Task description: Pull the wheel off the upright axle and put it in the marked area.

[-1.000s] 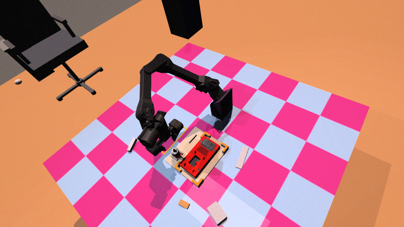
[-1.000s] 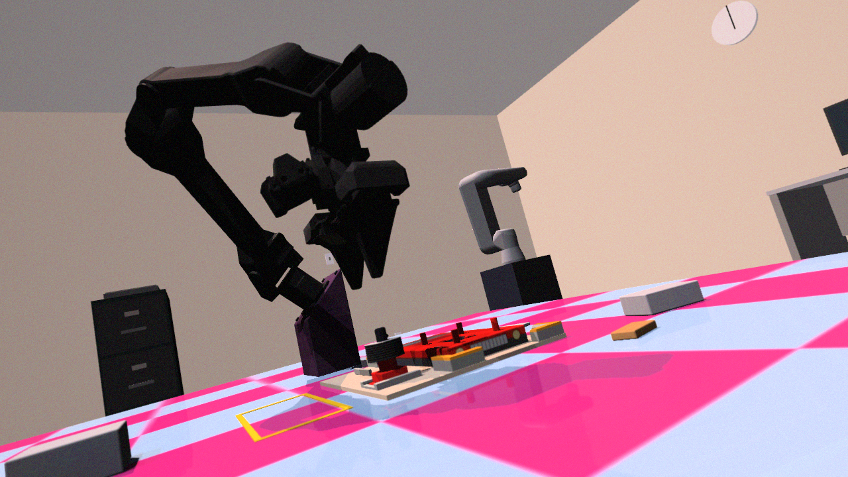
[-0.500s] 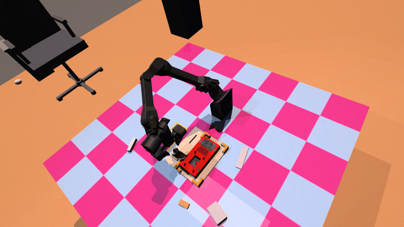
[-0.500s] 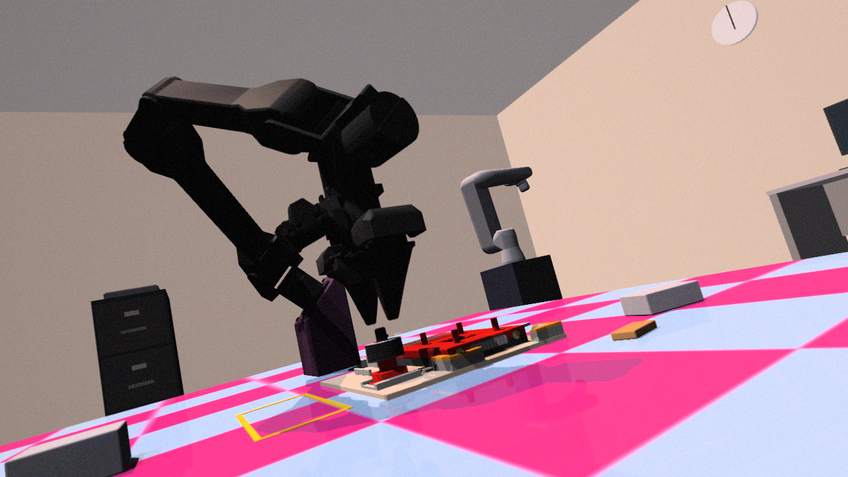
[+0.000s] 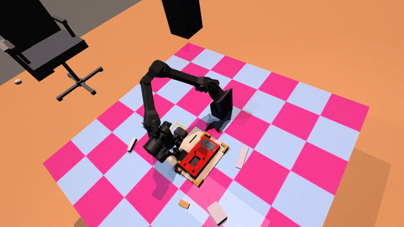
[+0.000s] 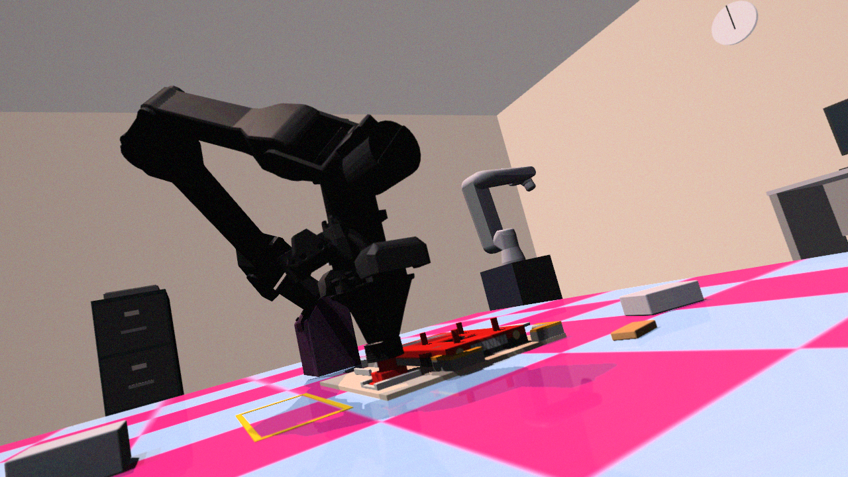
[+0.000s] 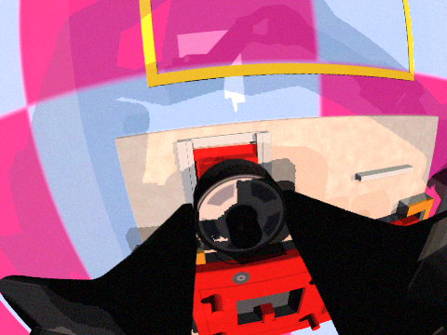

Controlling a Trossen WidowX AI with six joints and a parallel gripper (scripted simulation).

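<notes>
Now: gripper tip right at the wheel. From my gripper tip the other things lie so: beige base plate: 6 cm behind, 10 cm to the left, 3 cm below; then orange block: 16 cm ahead, 19 cm to the left, 3 cm below; then black axle: right at my gripper tip.
</notes>
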